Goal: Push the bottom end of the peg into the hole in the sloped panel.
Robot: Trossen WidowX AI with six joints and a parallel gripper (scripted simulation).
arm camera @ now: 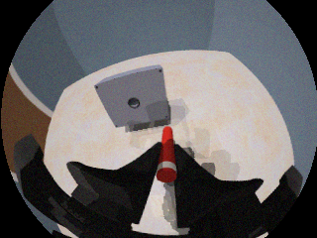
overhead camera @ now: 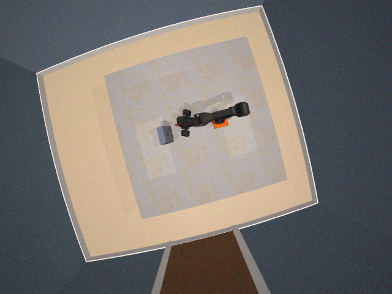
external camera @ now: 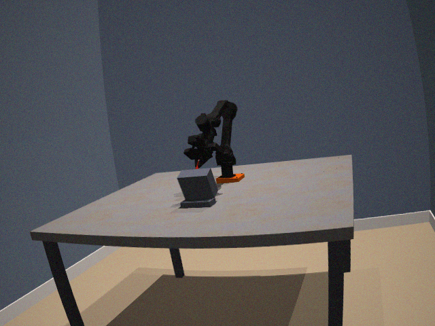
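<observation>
The grey sloped panel lies 12 cm ahead of my gripper tip, 6 cm to the left of it and 5 cm below it. Round my gripper tip: panel foot: 14 cm ahead, 6 cm to the left, 12 cm below; then red peg: 1 cm behind, 1 cm above.
</observation>
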